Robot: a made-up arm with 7 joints. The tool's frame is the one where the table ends. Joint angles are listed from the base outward.
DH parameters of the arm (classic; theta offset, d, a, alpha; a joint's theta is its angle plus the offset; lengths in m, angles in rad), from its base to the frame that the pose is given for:
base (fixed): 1.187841 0 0.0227 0
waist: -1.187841 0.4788 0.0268 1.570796
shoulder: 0 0.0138 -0.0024 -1.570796
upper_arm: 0 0.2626 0.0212 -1.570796
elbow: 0 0.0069 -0.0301 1.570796
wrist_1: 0 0.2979 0.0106 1.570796
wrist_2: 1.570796 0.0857 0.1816 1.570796
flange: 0 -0.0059 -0.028 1.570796
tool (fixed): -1.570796 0.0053 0 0
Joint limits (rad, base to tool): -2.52..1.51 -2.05..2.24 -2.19..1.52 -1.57..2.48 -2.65..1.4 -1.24..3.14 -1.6..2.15
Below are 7 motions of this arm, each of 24 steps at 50 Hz.
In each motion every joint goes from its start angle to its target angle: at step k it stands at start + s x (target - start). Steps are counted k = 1, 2, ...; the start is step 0. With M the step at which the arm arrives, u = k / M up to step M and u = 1 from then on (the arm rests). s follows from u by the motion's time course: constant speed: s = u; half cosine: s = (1 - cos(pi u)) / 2; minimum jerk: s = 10 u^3 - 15 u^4 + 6 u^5.
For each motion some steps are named. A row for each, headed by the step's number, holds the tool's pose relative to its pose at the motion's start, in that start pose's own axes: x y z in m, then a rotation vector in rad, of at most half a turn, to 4 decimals.
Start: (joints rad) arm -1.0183 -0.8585 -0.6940 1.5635 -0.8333 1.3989 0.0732
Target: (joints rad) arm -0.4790 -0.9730 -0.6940 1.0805 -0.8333 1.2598 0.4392
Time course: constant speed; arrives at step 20
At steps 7, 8, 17, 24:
7: 0.0936 0.1010 0.0418 -0.0201 -0.0753 -0.2172
8: 0.1090 0.1134 0.0491 -0.0244 -0.0829 -0.2500
17: 0.2665 0.1963 0.1266 -0.0772 -0.1112 -0.5596
24: 0.3249 0.2106 0.1559 -0.0992 -0.1033 -0.6668

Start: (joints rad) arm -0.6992 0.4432 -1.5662 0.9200 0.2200 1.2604 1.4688
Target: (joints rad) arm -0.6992 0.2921 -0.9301 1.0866 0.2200 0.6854 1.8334
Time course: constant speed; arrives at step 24
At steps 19, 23, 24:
19: -0.1269 -0.2237 -0.0970 -0.2001 -0.7287 0.4476
23: -0.1332 -0.2833 -0.1292 -0.1970 -0.8989 0.5116
24: -0.1333 -0.2984 -0.1378 -0.1934 -0.9418 0.5257

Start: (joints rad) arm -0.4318 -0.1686 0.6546 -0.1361 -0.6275 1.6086 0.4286
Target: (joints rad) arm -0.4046 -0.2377 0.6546 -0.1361 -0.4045 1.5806 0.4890
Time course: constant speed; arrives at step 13
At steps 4, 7, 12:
4: -0.0034 -0.0115 -0.0163 -0.0937 -0.0158 0.0263
7: -0.0055 -0.0208 -0.0285 -0.1639 -0.0284 0.0456
12: -0.0085 -0.0375 -0.0484 -0.2810 -0.0507 0.0769

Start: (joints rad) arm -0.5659 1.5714 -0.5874 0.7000 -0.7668 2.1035 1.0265
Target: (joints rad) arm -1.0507 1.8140 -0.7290 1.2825 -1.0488 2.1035 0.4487
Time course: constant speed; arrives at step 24
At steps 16, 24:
16: 0.0016 -0.0017 0.0989 0.6484 0.1693 0.1946
24: 0.0170 -0.0042 0.1414 0.9608 0.2712 0.2604

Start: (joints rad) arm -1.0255 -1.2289 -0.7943 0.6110 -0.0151 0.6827 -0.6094
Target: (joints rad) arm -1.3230 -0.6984 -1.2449 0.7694 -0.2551 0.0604 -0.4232
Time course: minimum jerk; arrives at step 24
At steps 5, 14, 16, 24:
5: 0.0011 -0.0192 -0.0226 -0.0380 -0.0177 0.0619
14: 0.0442 -0.2605 -0.1917 -0.4920 -0.1332 0.6465
16: 0.0655 -0.3303 -0.2154 -0.6226 -0.1461 0.7832
24: 0.1080 -0.4426 -0.2356 -0.8393 -0.1537 0.9903

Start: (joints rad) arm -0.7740 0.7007 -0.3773 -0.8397 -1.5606 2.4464 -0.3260
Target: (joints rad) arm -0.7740 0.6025 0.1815 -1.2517 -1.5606 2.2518 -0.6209
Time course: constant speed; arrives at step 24
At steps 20, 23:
20: 0.0714 -0.0507 -0.0450 0.2413 -0.0944 0.6540
23: 0.0853 -0.0563 -0.0498 0.2770 -0.0806 0.7575

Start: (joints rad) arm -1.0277 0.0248 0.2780 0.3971 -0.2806 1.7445 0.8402
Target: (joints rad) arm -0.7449 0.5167 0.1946 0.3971 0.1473 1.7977 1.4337
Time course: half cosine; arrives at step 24
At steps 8, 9, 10, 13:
8: 0.0285 0.0540 0.0324 -0.2910 0.1052 -0.0939
9: 0.0364 0.0669 0.0384 -0.3596 0.1320 -0.1137
10: 0.0452 0.0805 0.0440 -0.4321 0.1611 -0.1337
13: 0.0757 0.1232 0.0568 -0.6602 0.2588 -0.1900

